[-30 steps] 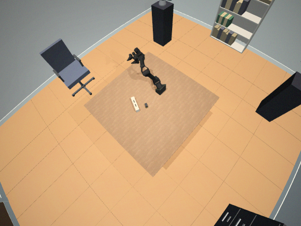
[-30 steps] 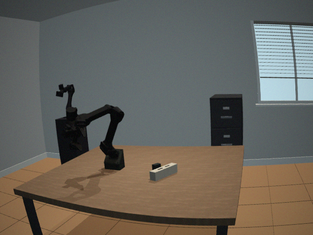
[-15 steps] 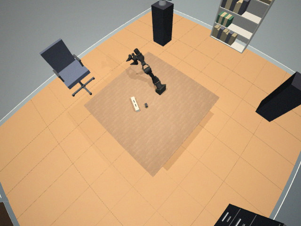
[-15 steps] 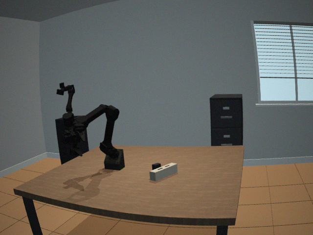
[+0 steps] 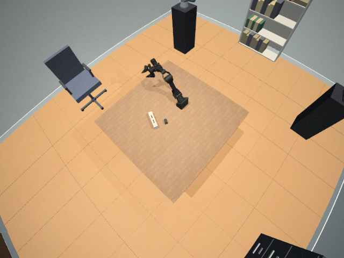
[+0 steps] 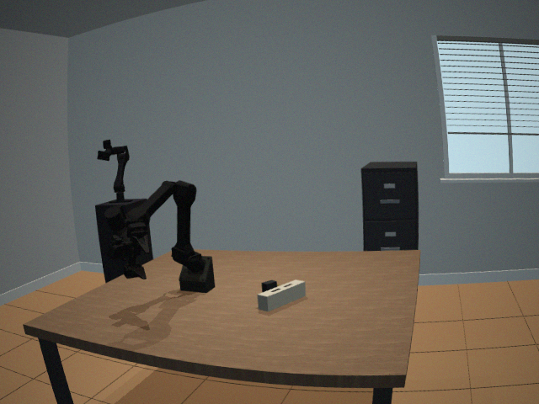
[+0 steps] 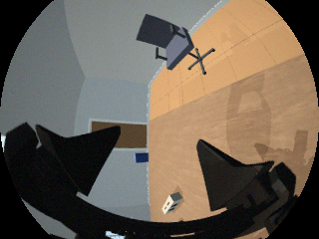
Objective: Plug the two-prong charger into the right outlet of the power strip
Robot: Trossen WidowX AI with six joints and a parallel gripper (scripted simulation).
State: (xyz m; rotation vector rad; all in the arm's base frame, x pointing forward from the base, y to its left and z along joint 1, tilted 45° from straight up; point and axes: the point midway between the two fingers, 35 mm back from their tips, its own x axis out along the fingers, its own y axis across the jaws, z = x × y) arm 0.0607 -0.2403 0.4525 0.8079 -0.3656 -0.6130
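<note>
My gripper tip is now 21 cm short of the dark charger, 54 cm to the right of it and 21 cm above it.
</note>
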